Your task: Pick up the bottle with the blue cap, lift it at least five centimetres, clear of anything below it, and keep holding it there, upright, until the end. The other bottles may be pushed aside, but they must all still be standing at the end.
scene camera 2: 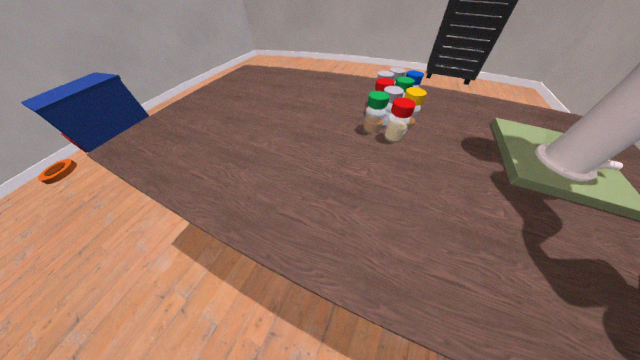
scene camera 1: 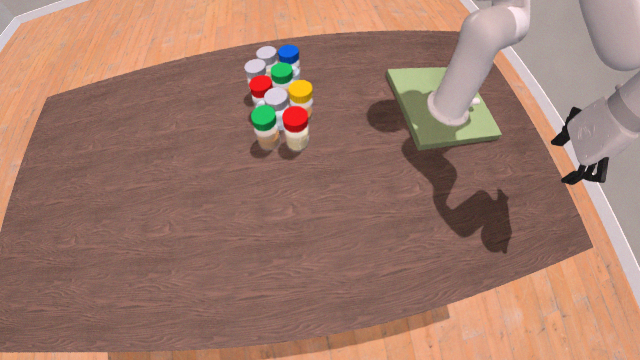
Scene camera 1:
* my gripper: 561, 162
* green-capped bottle: 264, 120
